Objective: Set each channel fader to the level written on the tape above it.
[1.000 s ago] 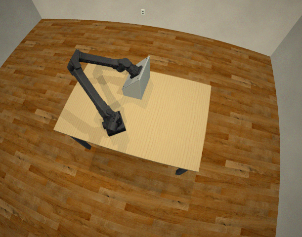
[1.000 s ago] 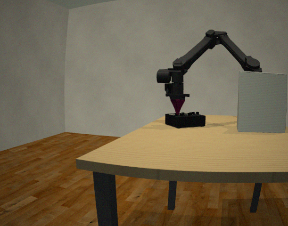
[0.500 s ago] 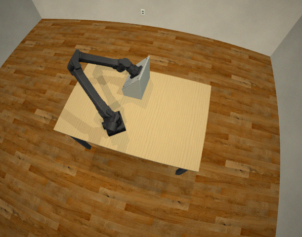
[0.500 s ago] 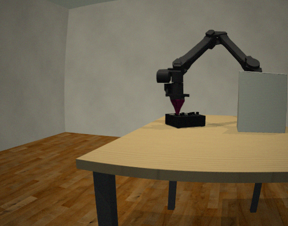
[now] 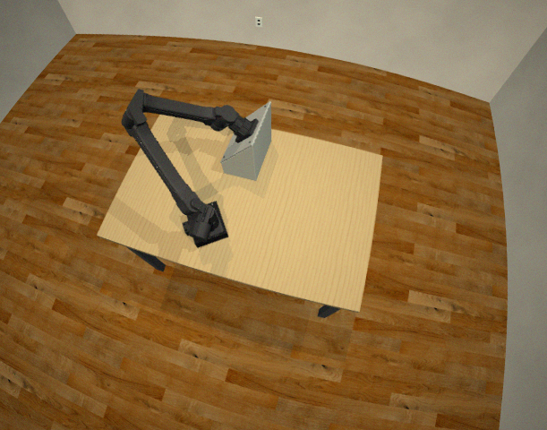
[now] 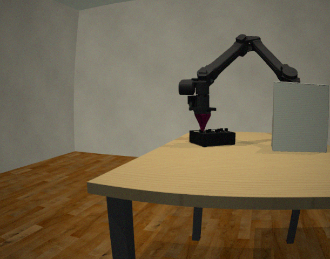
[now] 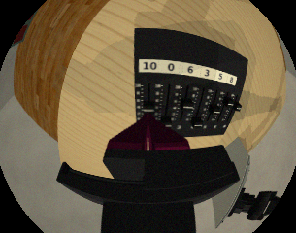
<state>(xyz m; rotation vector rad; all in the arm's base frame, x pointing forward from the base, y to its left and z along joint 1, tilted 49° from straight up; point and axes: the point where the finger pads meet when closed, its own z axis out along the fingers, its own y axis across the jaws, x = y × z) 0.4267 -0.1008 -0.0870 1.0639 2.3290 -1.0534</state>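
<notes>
My hand is 90 mm past the master cap, 100 mm to the left of it and 10 mm above it. Round my hand: fader cap: 10 mm ahead, 10 mm to the right, 10 mm below.
</notes>
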